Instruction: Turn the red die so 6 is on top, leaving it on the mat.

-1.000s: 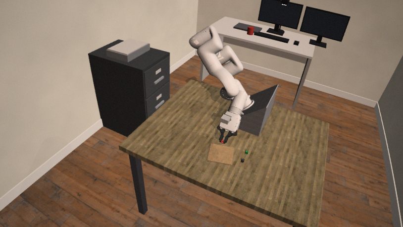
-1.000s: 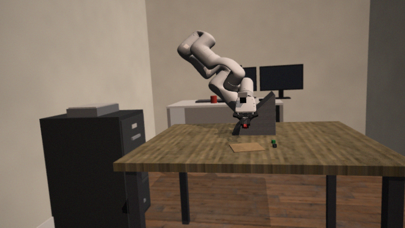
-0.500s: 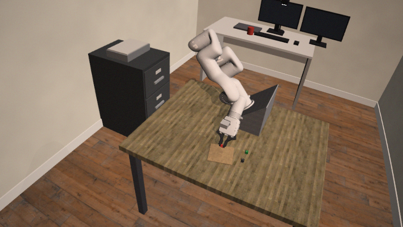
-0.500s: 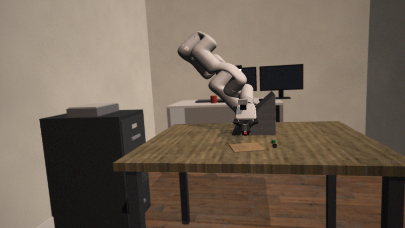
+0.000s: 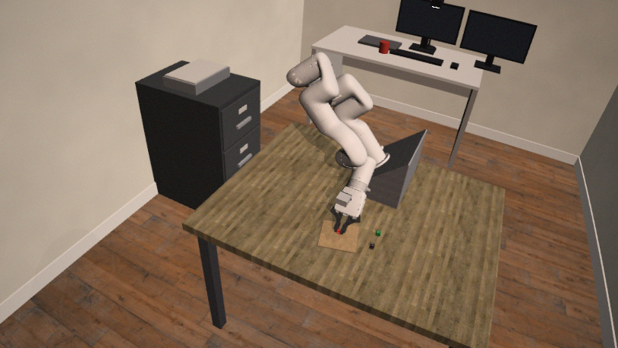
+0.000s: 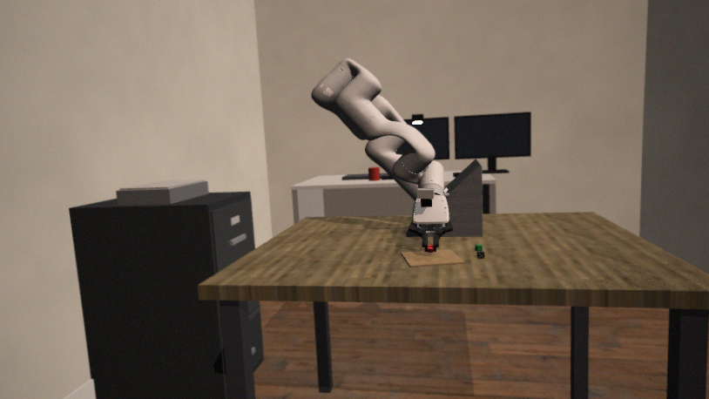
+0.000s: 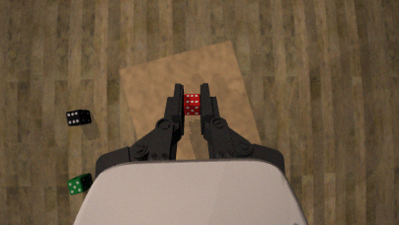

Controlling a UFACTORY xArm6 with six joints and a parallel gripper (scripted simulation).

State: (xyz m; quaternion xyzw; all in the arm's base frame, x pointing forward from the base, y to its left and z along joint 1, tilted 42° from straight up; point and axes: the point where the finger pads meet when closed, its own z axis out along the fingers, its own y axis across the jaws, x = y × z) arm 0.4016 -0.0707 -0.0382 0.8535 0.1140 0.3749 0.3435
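The red die is 1 cm ahead of my hand and 1 cm below it. Also, from my hand: tan mat (4 cm below); then black die (13 cm to the left, 4 cm below); then green die (7 cm behind, 13 cm to the left, 4 cm below).
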